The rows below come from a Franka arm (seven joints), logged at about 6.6 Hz.
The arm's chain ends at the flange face. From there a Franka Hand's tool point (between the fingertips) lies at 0.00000 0.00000 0.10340 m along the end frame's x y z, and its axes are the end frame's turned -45 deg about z.
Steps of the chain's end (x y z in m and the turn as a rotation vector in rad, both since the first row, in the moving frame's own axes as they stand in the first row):
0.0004, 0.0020, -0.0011, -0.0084, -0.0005, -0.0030
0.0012, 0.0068, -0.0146, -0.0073, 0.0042, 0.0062
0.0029, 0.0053, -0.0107, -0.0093, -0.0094, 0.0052
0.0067, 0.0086, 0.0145, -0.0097, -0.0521, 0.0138
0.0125, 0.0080, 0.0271, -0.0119, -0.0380, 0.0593
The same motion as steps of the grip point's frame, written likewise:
-0.0018, 0.0023, -0.0011, -0.0056, -0.0063, -0.0030
-0.0042, 0.0065, -0.0146, -0.0081, -0.0022, 0.0062
-0.0031, 0.0058, -0.0107, 0.0001, -0.0132, 0.0052
-0.0058, 0.0077, 0.0144, 0.0300, -0.0437, 0.0138
-0.0004, 0.0125, 0.0270, 0.0185, -0.0353, 0.0593

